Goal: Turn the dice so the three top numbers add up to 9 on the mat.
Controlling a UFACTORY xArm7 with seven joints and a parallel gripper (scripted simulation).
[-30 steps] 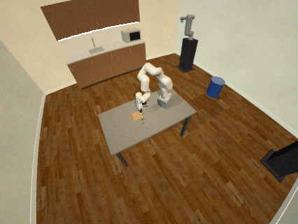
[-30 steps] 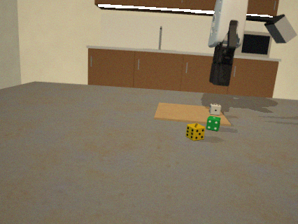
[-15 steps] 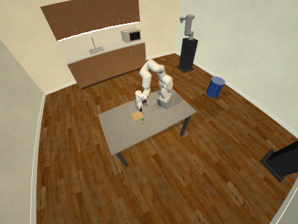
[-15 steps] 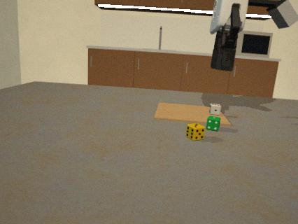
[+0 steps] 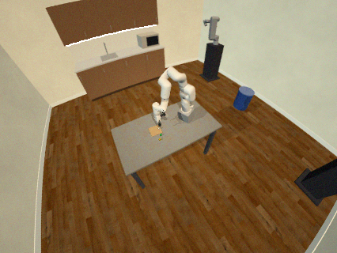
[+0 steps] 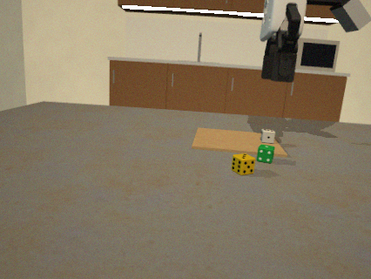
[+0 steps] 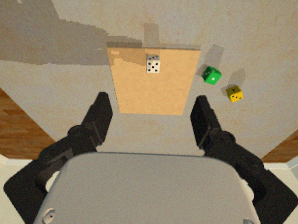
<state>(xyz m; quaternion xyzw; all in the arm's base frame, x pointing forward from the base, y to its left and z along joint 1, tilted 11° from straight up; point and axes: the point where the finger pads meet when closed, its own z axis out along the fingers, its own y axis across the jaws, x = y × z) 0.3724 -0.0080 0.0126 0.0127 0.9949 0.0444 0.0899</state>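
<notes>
The yellow die lies 15 cm to the left of my hand, 11 cm below it and 6 cm ahead of it. The rest, counted from my hand: tan mat: 11 cm below, 5 cm ahead; then white die: 10 cm below; then green die: 11 cm below, 10 cm to the left, 2 cm ahead.
</notes>
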